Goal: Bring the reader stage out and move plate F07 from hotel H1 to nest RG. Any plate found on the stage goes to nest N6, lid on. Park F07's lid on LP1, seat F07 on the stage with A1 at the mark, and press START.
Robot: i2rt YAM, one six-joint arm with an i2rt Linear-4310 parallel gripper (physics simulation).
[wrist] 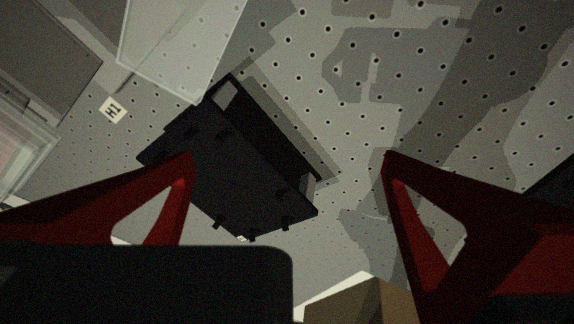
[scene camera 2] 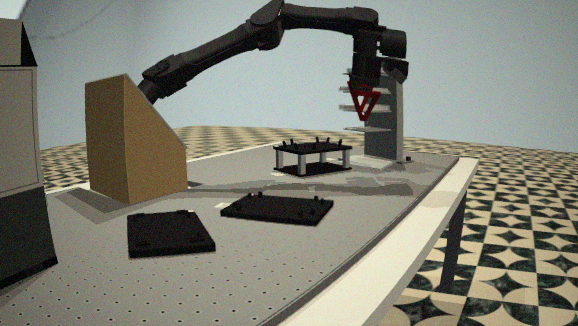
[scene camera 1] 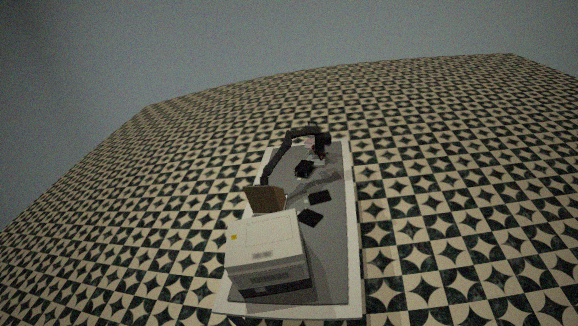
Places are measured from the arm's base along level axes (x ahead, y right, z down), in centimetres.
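Where they show: gripper, between the fingertips: [wrist: 288,161] [scene camera 2: 360,116] [scene camera 1: 318,157]; arm's base, origin of its link: [scene camera 2: 132,111] [scene camera 1: 264,187].
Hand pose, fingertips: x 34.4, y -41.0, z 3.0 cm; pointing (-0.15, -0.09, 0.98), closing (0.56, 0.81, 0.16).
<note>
Each offset is from my fingertips to the top centre of the thing. "spot": to the spot under its first point.
My gripper [scene camera 1: 320,155] [scene camera 2: 364,118] [wrist: 288,161] is open and empty, pointing down in front of the hotel's shelves at about their middle height. The hotel [scene camera 2: 399,125] is a tall grey rack with thin clear shelves at the table's far end. Its H1 label {spot: dz +14.2, dx -19.3, dy -15.6 cm} [wrist: 113,110] lies on the table in the wrist view. A clear, pink-tinted plate {spot: dz -2.2, dx -8.1, dy -11.5 cm} [wrist: 12,162] shows partly at the left edge of the wrist view; its name cannot be read. The reader {dz -16.8, dx -14.4, dy +97.5 cm} [scene camera 1: 267,240] [scene camera 2: 17,125] is a big pale box at the near end. No extended stage shows, and I cannot make out START.
A raised black stand [scene camera 1: 304,168] [scene camera 2: 312,148] [wrist: 220,160] on pale posts is near the gripper. Two low black nests {spot: dz +13.3, dx +4.4, dy +34.4 cm} [scene camera 1: 320,197] [scene camera 2: 277,207], {spot: dz +13.0, dx +0.4, dy +56.2 cm} [scene camera 1: 310,218] [scene camera 2: 167,235] lie mid-table. A brown wedge-shaped block [scene camera 1: 270,200] [scene camera 2: 107,140] [wrist: 345,305] stands by the arm's base.
</note>
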